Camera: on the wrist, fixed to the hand. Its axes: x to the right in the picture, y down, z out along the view.
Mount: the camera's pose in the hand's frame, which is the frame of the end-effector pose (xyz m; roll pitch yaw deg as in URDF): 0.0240 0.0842 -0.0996 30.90 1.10 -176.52
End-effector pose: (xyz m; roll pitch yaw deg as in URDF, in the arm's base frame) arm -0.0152 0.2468 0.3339 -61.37 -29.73 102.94
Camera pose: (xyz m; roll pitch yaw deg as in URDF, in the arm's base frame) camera 0.0125 0.3364 0.2402 93.65 27.17 -74.10
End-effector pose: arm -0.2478 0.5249 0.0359 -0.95 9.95 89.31
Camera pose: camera -0.3303 0.5321 -0.0677 31.24 -8.89 -87.15
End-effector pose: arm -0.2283 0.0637 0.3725 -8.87 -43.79 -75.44
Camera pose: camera -0.1389 -0.0106 0.3087 43.24 44.23 109.60
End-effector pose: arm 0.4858 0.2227 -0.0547 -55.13 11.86 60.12
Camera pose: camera 0.5137 0.2039 -0.1830 85.33 -14.07 -116.90
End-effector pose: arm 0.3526 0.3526 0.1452 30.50 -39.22 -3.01
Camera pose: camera 0.4048 0.4731 0.1270 2.50 41.89 -179.73
